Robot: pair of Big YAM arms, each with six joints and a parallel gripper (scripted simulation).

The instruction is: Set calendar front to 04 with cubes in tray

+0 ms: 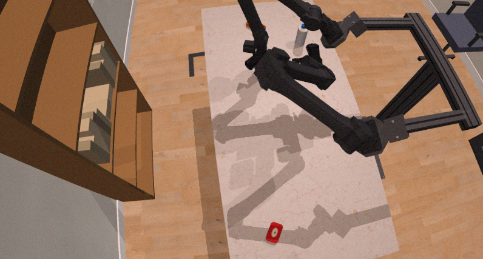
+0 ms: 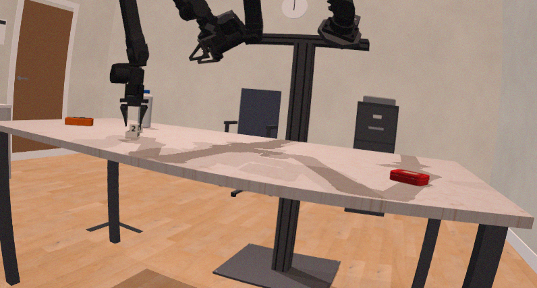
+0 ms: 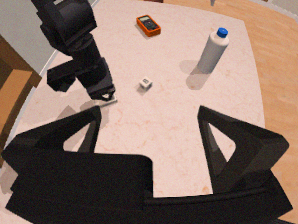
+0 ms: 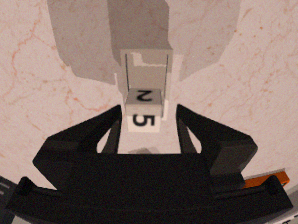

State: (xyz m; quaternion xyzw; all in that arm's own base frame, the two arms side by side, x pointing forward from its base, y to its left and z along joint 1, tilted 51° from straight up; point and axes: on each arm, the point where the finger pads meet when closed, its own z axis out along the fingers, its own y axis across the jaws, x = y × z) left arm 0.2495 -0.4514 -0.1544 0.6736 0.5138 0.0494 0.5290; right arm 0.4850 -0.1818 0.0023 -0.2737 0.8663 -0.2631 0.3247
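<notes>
The white cube lies 1 cm behind my right hand and 1 cm below it. From my right hand the other things lie so: red tin (6 cm ahead, 91 cm to the left, 2 cm below); white calendar tray (1 cm ahead, 1 cm to the left, 3 cm below); white bottle (30 cm behind, 22 cm to the right, 4 cm above).
</notes>
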